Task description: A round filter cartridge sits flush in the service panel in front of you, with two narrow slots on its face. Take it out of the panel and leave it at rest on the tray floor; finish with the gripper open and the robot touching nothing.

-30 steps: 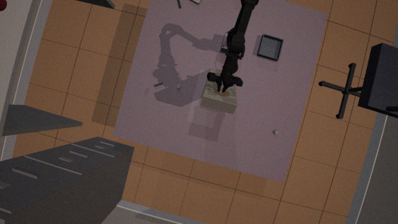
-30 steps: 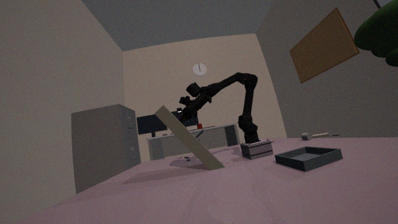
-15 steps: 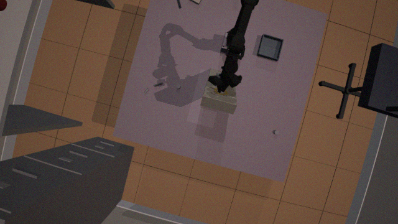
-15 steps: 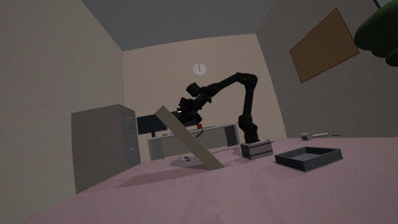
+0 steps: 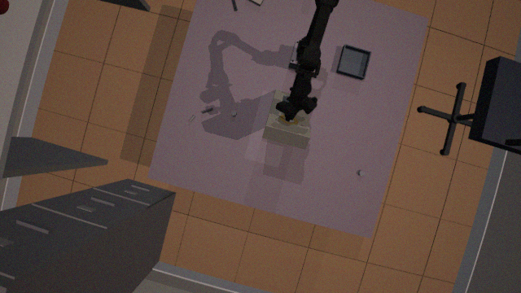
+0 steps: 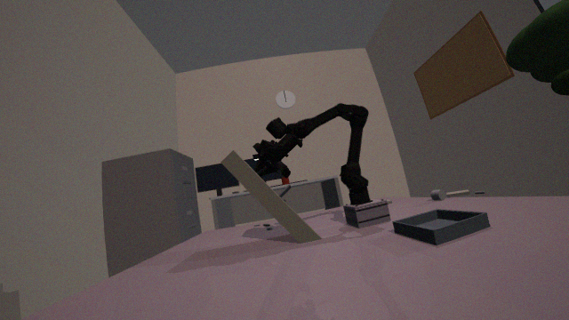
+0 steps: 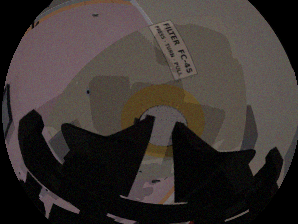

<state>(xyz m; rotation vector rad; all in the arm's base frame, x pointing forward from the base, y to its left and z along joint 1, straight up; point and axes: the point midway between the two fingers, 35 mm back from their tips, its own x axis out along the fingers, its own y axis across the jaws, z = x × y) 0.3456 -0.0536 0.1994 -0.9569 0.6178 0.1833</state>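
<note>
Right now the service panel is 40 mm behind my gripper tip and 80 mm below it. Round my gripper tip: grey tray (400 mm behind, 350 mm to the left, 240 mm below); round filter cartridge (10 mm ahead, 10 mm below).
</note>
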